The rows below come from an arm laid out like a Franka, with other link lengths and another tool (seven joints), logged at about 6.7 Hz.
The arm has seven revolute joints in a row. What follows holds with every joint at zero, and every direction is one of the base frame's.
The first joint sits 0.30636 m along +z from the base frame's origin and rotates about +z.
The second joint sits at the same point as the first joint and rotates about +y.
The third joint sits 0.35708 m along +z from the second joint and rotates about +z.
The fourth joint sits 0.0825 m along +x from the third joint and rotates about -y.
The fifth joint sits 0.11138 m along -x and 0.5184 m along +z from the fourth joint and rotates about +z.
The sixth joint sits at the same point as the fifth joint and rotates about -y.
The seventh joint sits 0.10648 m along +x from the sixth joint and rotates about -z.
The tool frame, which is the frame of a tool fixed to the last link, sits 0.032 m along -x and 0.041 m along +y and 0.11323 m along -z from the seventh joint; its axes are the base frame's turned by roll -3.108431, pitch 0 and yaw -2.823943 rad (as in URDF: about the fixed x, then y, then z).
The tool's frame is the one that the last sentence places.
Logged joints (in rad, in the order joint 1, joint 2, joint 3, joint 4, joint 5, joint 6, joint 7), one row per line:
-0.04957, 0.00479, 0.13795, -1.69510, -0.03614, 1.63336, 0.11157
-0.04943, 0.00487, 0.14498, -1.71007, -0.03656, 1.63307, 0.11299
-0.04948, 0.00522, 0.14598, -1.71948, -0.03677, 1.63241, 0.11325
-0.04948, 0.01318, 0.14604, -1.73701, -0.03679, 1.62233, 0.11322
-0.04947, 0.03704, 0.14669, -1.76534, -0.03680, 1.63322, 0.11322
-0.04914, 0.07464, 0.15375, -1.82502, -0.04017, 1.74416, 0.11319
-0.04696, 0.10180, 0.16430, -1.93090, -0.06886, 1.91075, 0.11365
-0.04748, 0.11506, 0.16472, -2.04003, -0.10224, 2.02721, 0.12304
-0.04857, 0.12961, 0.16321, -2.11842, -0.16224, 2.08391, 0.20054
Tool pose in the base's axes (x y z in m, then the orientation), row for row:
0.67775, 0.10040, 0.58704, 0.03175, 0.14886, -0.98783, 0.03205
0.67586, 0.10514, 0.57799, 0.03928, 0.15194, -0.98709, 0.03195
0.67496, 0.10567, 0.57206, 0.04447, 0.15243, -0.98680, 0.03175
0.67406, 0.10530, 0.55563, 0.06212, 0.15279, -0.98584, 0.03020
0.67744, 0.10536, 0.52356, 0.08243, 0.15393, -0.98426, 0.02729
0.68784, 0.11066, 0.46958, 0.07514, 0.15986, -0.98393, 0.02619
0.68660, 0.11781, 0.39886, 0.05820, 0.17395, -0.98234, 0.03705
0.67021, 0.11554, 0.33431, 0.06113, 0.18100, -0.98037, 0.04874
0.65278, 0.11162, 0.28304, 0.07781, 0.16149, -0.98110, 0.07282
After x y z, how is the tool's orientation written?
As a quaternion, w x y z.
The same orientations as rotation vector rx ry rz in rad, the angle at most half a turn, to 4 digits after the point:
0.4584, -3.0422, 0.0987
0.4658, -3.0258, 0.0979
0.4658, -3.0153, 0.0970
0.4619, -2.9803, 0.0913
0.4597, -2.9397, 0.0815
0.4795, -2.9514, 0.0786
0.5271, -2.9767, 0.1123
0.5475, -2.9655, 0.1474
0.4836, -2.9383, 0.2181

